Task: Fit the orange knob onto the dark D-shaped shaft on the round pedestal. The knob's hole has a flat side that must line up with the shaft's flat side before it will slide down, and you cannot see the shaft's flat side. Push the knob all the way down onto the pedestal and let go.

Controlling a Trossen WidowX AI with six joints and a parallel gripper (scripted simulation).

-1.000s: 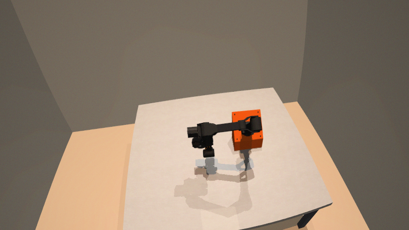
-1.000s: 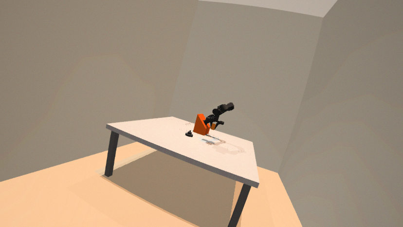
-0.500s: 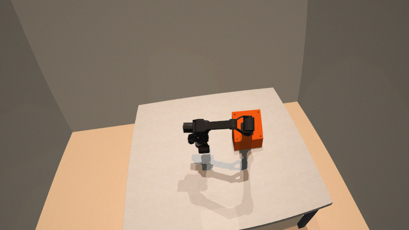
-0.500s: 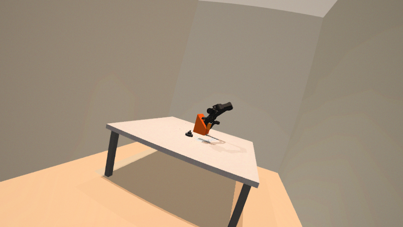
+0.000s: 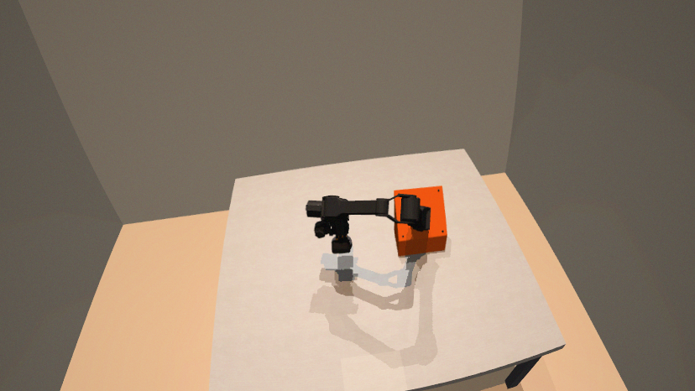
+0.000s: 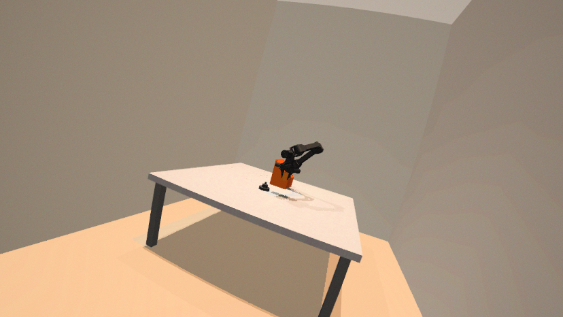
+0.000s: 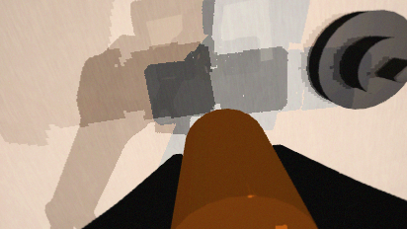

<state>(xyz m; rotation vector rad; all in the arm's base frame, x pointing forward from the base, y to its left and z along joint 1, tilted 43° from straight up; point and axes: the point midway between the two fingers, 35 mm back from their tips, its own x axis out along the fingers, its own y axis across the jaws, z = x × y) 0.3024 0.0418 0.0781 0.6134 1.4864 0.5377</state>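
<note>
The pedestal is 130 mm to the right of my gripper tip, 100 mm below it and 10 mm ahead of it. The rest, counted from my gripper tip: orange knob: 20 mm above.
</note>
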